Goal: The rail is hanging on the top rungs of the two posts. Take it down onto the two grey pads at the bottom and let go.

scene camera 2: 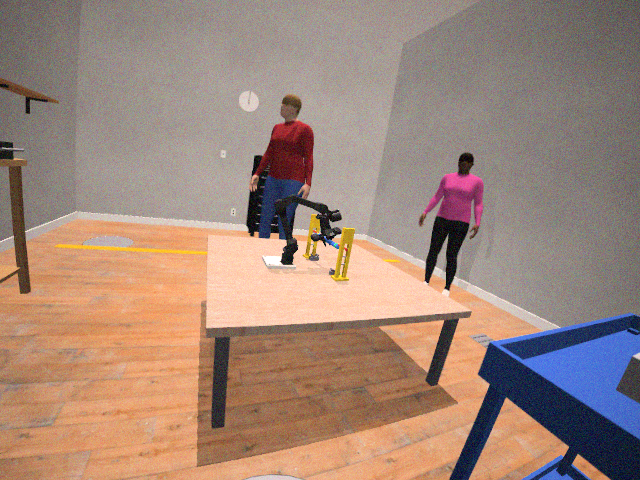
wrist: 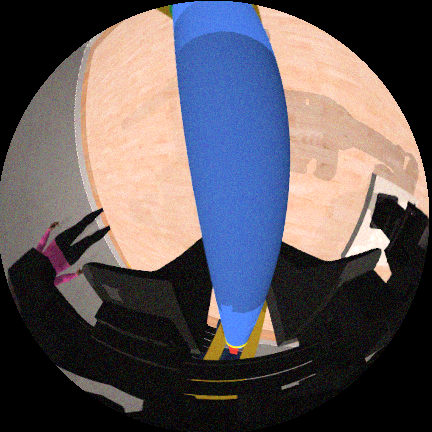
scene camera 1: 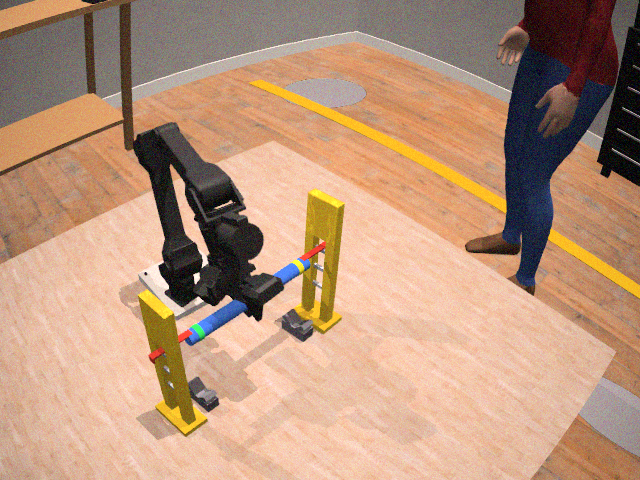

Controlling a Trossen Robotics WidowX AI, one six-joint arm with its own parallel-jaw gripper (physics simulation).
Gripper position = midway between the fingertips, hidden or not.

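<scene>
A blue rail (wrist: 233, 110) is held by the gripper (scene camera 1: 255, 318), and the wrist view shows the gripper (wrist: 233, 234) too. The scene also has a yellow post (scene camera 1: 159, 321), a grey pad (scene camera 1: 292, 323) and another yellow post (scene camera 1: 324, 220).
</scene>
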